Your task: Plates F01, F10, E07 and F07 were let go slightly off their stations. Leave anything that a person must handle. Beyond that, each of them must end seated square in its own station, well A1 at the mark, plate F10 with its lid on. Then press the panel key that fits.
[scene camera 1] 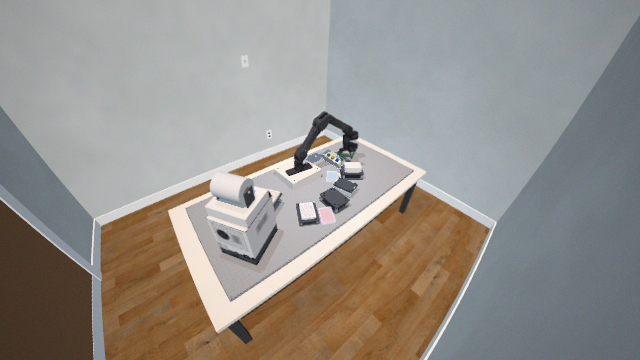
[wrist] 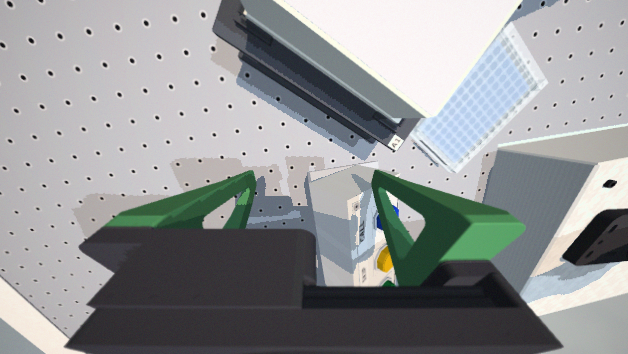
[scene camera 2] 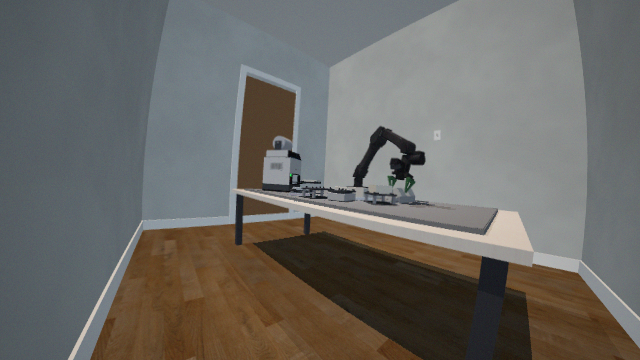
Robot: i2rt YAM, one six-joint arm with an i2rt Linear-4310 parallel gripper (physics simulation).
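Note:
My gripper (scene camera 1: 346,154) (scene camera 2: 401,186) (wrist: 313,176) is open and empty, above the key panel's end. The light key panel (scene camera 1: 326,158) (wrist: 330,235) has a blue key (wrist: 389,218), a yellow key (wrist: 384,258) and a green key, partly hidden behind the right finger in the wrist view. A white-topped plate or stack (scene camera 1: 353,166) (wrist: 395,40) sits on a dark station marked A1 at one corner. A clear plate with blue wells (scene camera 1: 332,176) (wrist: 482,100) lies beside it on the mat. A plate with red-patterned wells (scene camera 1: 307,210) is on another dark station. Plate names are not readable.
A pink plate (scene camera 1: 327,215) lies beside the red-patterned one. Two dark units (scene camera 1: 334,198) (scene camera 1: 345,186) stand between it and the white-topped one. The arm's base block (scene camera 1: 295,179) (wrist: 537,215) is beside the panel. A tall white instrument (scene camera 1: 242,220) (scene camera 2: 280,172) stands at the table's far end.

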